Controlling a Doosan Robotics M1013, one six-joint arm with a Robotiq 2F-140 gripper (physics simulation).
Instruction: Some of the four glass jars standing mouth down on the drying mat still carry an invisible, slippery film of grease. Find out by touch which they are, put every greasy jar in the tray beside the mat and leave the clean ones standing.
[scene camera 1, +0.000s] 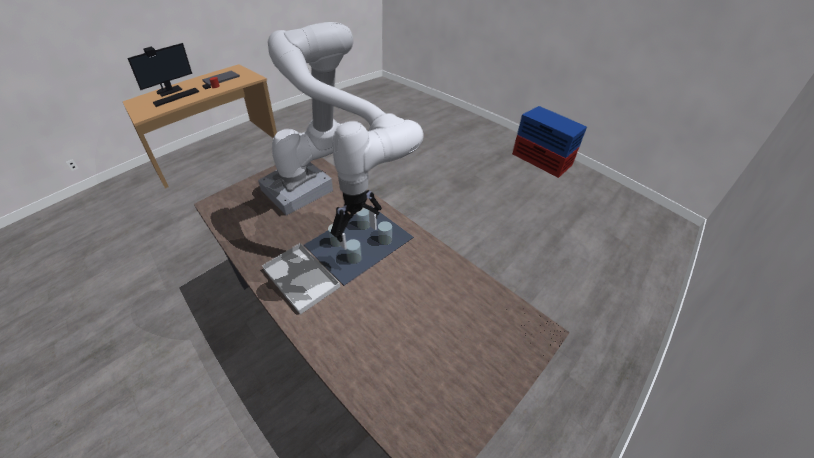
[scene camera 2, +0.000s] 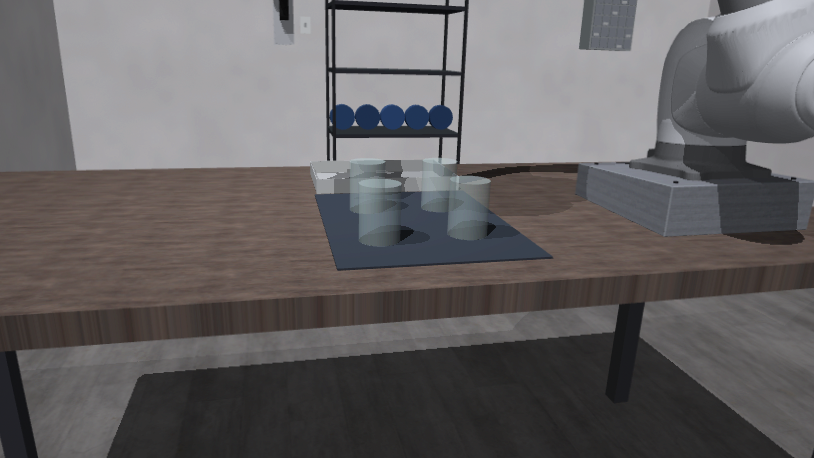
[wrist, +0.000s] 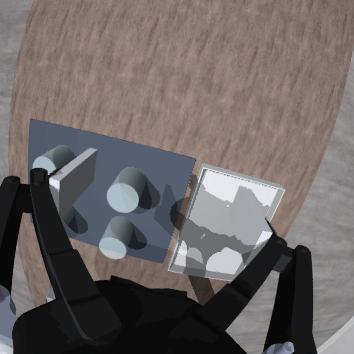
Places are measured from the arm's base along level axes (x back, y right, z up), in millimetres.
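Pixels of known places: gripper, fingertip midpoint: (scene camera 1: 358, 236) (scene camera 2: 283, 44) (wrist: 164, 182); arm's base at its link origin: (scene camera 1: 294, 177) (scene camera 2: 696, 171).
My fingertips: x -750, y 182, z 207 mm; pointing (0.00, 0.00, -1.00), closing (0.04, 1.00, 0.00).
Ahead of a thing's pixels: the offset from my fingertips to its top centre. Level surfaces: height alone.
Four pale glass jars stand upright on the dark blue-grey mat @(dz -283 mm) (scene camera 1: 348, 275) (scene camera 2: 432, 254) (wrist: 115, 154). On the tray side are the outer jar @(dx +135, dy -71, dz -195 mm) (scene camera 1: 352, 252) (scene camera 2: 364, 177) (wrist: 123, 195) and the jar nearer the robot base (scene camera 2: 439, 182) (wrist: 114, 246). On the far side are the outer jar @(dx +117, dy -246, dz -195 mm) (scene camera 1: 385, 233) (scene camera 2: 379, 216) (wrist: 46, 163) and the base-side jar @(dx +261, dy -244, dz -195 mm) (scene camera 1: 362, 219) (scene camera 2: 469, 209), hidden behind a finger in the wrist view. The white tray @(dx +216, dy +164, dz -256 mm) (scene camera 1: 319, 298) (scene camera 2: 324, 185) (wrist: 243, 176) beside the mat holds no jar. My gripper (scene camera 1: 358, 231) (wrist: 164, 182) is wide open and empty above the mat.
The wooden table @(dz -286 mm) (scene camera 1: 432, 341) (scene camera 2: 170, 239) (wrist: 190, 75) carries the robot base (scene camera 1: 296, 196) (scene camera 2: 705, 199). A desk (scene camera 1: 199, 102) with a monitor (scene camera 1: 162, 65), stacked blue and red crates (scene camera 1: 546, 139) and a shelf rack (scene camera 2: 395, 134) stand off the table.
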